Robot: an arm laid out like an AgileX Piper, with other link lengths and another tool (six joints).
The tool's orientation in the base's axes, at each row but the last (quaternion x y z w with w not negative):
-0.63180, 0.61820, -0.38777, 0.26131
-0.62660, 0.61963, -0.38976, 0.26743
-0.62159, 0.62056, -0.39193, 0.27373
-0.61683, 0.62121, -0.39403, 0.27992
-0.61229, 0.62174, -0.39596, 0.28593
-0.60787, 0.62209, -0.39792, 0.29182
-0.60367, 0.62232, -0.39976, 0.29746
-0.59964, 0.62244, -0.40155, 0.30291
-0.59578, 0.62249, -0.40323, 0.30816
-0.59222, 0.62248, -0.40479, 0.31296
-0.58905, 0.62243, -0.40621, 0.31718
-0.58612, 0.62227, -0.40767, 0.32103
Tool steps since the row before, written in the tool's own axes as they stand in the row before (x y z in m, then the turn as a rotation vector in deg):
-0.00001, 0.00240, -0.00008, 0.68, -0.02, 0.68
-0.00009, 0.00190, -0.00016, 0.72, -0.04, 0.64
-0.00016, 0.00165, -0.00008, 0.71, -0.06, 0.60
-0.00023, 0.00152, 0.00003, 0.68, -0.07, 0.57
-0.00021, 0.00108, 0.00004, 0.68, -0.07, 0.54
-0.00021, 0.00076, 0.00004, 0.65, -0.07, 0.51
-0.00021, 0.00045, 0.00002, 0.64, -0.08, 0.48
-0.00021, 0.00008, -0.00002, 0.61, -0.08, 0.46
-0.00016, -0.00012, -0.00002, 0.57, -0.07, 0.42
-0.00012, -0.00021, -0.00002, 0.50, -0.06, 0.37
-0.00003, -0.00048, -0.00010, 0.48, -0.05, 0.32
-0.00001, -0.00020, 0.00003, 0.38, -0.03, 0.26
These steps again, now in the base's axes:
-0.00145, -0.00022, -0.00190, 0.52, -0.77, -0.25
-0.00120, -0.00006, -0.00148, 0.50, -0.80, -0.21
-0.00097, 0.00004, -0.00134, 0.47, -0.78, -0.17
-0.00079, 0.00011, -0.00132, 0.46, -0.75, -0.15
-0.00053, 0.00013, -0.00096, 0.43, -0.74, -0.14
-0.00035, 0.00016, -0.00069, 0.41, -0.71, -0.12
-0.00019, 0.00018, -0.00042, 0.39, -0.70, -0.10
-0.00004, 0.00021, -0.00008, 0.38, -0.66, -0.09
0.00006, 0.00017, 0.00010, 0.34, -0.62, -0.09
0.00010, 0.00013, 0.00018, 0.30, -0.54, -0.08
0.00014, 0.00005, 0.00047, 0.25, -0.52, -0.07
0.00012, 0.00001, 0.00016, 0.20, -0.41, -0.06

